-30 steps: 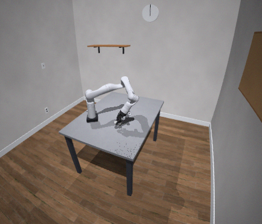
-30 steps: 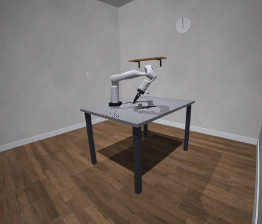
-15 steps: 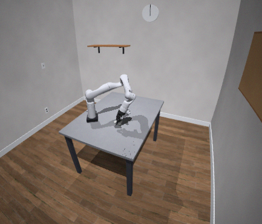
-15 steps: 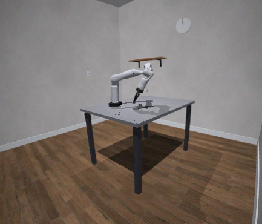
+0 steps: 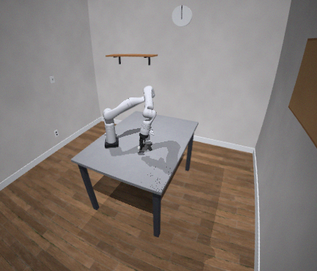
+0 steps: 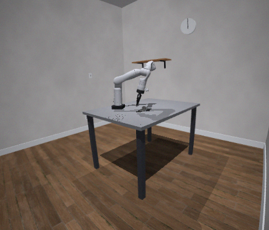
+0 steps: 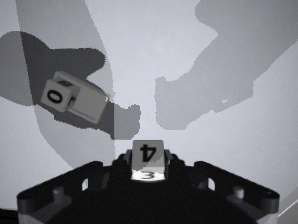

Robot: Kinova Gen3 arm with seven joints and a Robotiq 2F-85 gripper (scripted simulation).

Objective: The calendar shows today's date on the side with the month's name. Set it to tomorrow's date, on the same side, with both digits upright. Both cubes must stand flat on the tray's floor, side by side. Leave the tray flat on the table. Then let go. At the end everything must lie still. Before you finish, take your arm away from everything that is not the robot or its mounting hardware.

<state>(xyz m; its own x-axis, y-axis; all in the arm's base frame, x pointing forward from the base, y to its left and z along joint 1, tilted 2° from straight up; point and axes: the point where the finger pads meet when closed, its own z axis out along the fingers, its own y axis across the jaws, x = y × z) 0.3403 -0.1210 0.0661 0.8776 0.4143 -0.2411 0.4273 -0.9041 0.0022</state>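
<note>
My gripper is now 1 cm above the white digit cube. The rest, counted from my hand: calendar tray 11 cm to the left, 9 cm below.
</note>
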